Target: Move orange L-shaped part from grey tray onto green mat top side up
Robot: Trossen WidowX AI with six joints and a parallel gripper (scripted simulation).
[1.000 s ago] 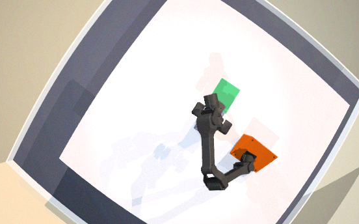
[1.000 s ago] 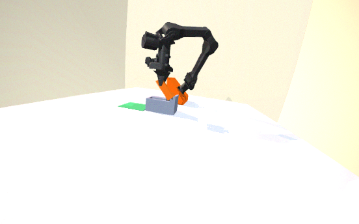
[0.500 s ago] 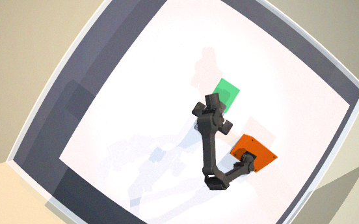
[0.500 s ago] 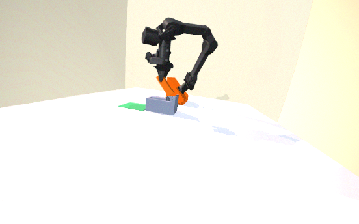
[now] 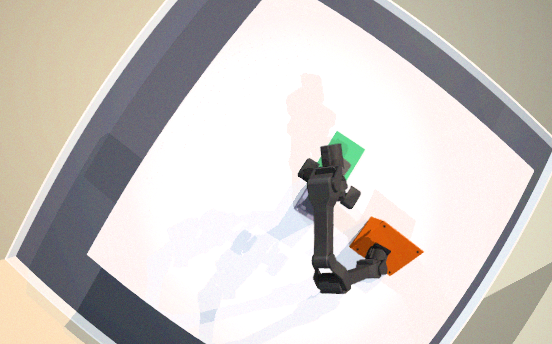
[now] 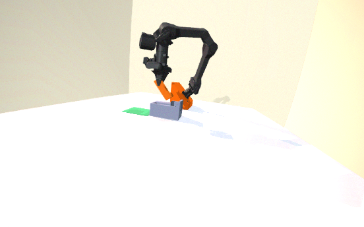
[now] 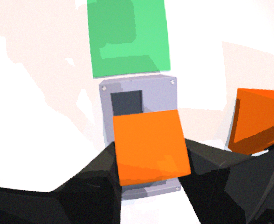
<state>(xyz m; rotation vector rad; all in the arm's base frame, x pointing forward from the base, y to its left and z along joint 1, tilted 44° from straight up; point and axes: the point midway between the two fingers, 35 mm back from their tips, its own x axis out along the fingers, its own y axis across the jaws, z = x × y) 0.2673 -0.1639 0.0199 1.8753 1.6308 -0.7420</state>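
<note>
My gripper tip is now 20 mm past the green mat, 110 mm to the left of it and 160 mm above it. The rest, counted from my gripper tip: orange L-shaped part: 10 mm behind, 30 mm to the left, 30 mm below.
</note>
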